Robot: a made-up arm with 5 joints.
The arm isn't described. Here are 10 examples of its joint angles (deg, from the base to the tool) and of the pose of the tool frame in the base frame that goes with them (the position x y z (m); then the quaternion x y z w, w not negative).
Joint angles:
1: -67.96 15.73 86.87 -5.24 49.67
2: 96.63 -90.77 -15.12 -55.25 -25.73
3: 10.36 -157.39 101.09 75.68 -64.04
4: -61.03 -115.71 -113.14 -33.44 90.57
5: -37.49 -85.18 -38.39 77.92 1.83
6: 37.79 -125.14 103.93 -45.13 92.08
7: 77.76 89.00 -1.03 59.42 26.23
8: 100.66 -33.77 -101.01 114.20 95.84
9: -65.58 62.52 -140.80 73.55 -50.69
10: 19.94 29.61 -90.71 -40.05 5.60
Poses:
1: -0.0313 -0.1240 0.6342 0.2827 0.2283 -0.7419 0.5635
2: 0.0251 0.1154 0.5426 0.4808 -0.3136 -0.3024 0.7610
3: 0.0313 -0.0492 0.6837 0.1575 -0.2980 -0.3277 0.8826
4: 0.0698 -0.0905 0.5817 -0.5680 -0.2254 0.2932 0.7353
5: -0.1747 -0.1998 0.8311 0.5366 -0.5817 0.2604 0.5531
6: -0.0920 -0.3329 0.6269 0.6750 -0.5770 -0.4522 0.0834
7: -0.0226 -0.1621 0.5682 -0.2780 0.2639 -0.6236 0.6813
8: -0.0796 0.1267 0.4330 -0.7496 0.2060 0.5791 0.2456
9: -0.0334 -0.2741 0.6627 0.1602 0.1662 -0.9009 0.3675
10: -0.2631 -0.0849 0.5590 0.5647 -0.0918 0.7126 0.4062
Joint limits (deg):
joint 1: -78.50..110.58
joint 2: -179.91..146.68
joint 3: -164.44..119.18
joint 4: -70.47..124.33
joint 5: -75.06..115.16
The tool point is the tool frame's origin. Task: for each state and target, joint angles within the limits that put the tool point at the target. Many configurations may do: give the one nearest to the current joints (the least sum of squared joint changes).
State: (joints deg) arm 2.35 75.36 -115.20 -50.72 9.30
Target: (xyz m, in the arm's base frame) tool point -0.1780 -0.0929 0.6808
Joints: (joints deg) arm -6.00 23.69 -134.75 -16.78 -1.56
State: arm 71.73 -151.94 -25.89 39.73 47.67
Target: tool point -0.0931 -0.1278 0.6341
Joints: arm 63.13 -155.46 -38.71 39.44 23.22
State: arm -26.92 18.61 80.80 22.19 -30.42
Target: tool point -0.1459 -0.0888 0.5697
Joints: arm 33.89 0.13 91.31 22.95 -20.95
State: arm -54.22 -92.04 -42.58 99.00 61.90
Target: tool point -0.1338 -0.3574 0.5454
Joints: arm 6.27 -60.40 -73.05 108.46 58.48
